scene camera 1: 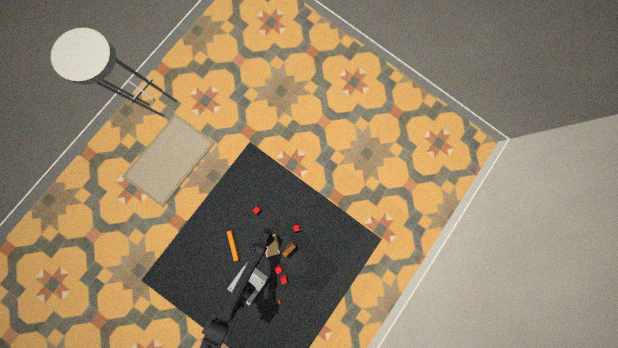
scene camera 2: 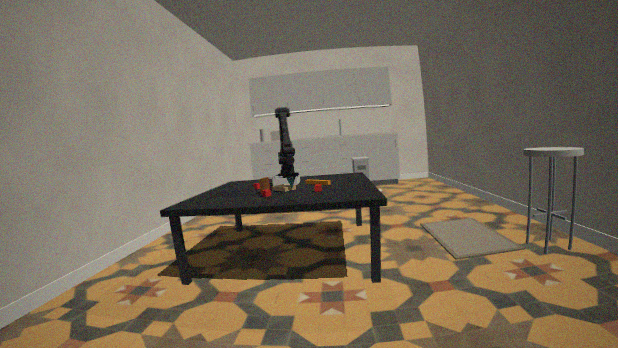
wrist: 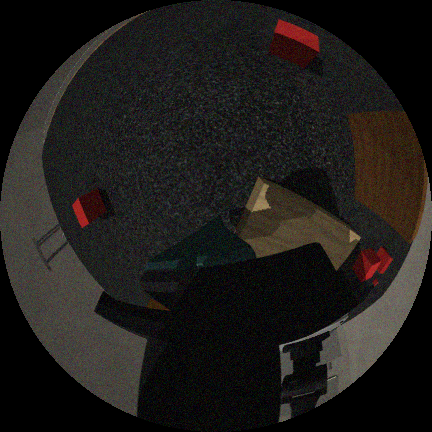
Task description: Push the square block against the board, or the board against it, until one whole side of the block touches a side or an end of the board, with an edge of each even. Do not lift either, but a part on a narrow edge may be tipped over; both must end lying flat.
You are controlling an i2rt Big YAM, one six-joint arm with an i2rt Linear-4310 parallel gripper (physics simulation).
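Frame: origin at the arm's base, x ahead, y left, z up, level; metres.
Seen in the pictures: gripper, fingertip midpoint: [scene camera 2: 292, 188] [wrist: 218, 222]; arm's base, origin of the base link: [scene camera 1: 245, 287] [wrist: 304, 341].
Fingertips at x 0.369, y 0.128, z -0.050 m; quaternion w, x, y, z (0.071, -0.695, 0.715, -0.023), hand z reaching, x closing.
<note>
Offsets run from my fingertips to a thing's middle. Level surfaces: height alone.
A light wooden square block {dx -0.055, dy -0.073, dz -0.004 m} [scene camera 1: 273, 247] [scene camera 2: 281, 188] [wrist: 289, 225] lies near the middle of the black table {dz -0.019 m} [scene camera 1: 328, 259] [scene camera 2: 224, 203]. The orange board [scene camera 1: 232, 245] [scene camera 2: 318, 181] lies flat to its left in the overhead view, well apart from it. My gripper [scene camera 1: 267, 236] [scene camera 2: 288, 178] [wrist: 218, 222] is shut and empty. It is low over the table, right at the block's side that faces the orange board, and it hides part of the block. A brown wooden block {dx +0.030, dy -0.184, dz +0.032 m} [scene camera 1: 289, 248] [scene camera 2: 264, 183] [wrist: 386, 173] sits just past the square block's other side.
Several small red cubes are scattered around: one {dx +0.068, dy +0.188, dz +0.001 m} [scene camera 1: 256, 210] [wrist: 89, 207] beyond the parts, one {dx +0.165, dy -0.130, dz +0.001 m} [scene camera 1: 296, 228] [wrist: 296, 42] past the brown block, two [scene camera 1: 281, 275] [wrist: 370, 264] near the arm's base. A stool [scene camera 1: 82, 54] [scene camera 2: 552, 151] and a grey mat [scene camera 1: 168, 159] are on the floor.
</note>
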